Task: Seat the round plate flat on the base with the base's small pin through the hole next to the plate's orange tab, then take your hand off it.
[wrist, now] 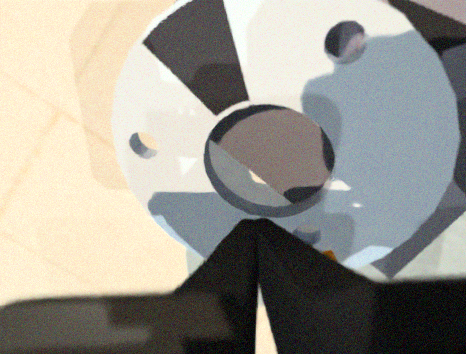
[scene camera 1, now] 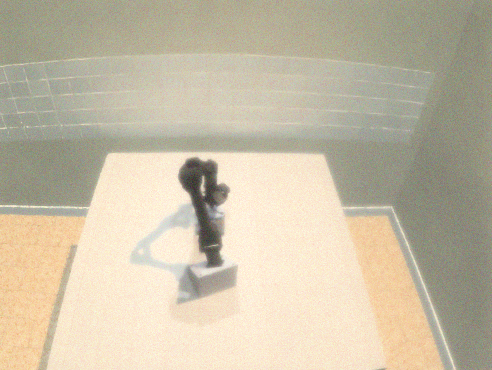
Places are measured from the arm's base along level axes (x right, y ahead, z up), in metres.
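Pixels of known places: gripper, between the fingertips: (wrist: 253, 231) (scene camera 1: 211, 208); arm's base, origin of its link: (scene camera 1: 215, 264).
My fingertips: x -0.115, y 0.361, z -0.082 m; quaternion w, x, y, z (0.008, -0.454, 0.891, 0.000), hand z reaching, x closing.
Note:
Ahead of a thing's pixels: the offset from my fingertips to its top centre. "spot": to the spot under its first point. Level surfaces: height alone.
The round white plate {dz +0.016, dx +0.014, dy -0.015 m} (wrist: 172, 117) with a black wedge and a large centre hole lies over the base {spot: dz +0.004, dx +0.022, dy -0.081 m} (wrist: 452, 6), a mauve-grey block seen past the plate's upper right edge and through the centre hole. Table also shows through part of that hole. A bit of the orange tab (wrist: 328, 256) shows beside a small shadowed hole {spot: dz -0.013, dx -0.019, dy -0.012 m} (wrist: 306, 234), partly behind a finger. I cannot see the small pin or tell whether it is in that hole. My gripper (wrist: 253, 231) is shut and empty, its tips over the plate near the centre hole's lower rim. In the scene view the arm largely hides the parts.
The arm (scene camera 1: 200, 210) stands on a grey block (scene camera 1: 215, 280) on the pale table {dz -0.036 m} (scene camera 1: 290, 300). Its shadow falls to the left. The table's far edge lies beyond the arm, with a tiled wall (scene camera 1: 225, 95) behind it.

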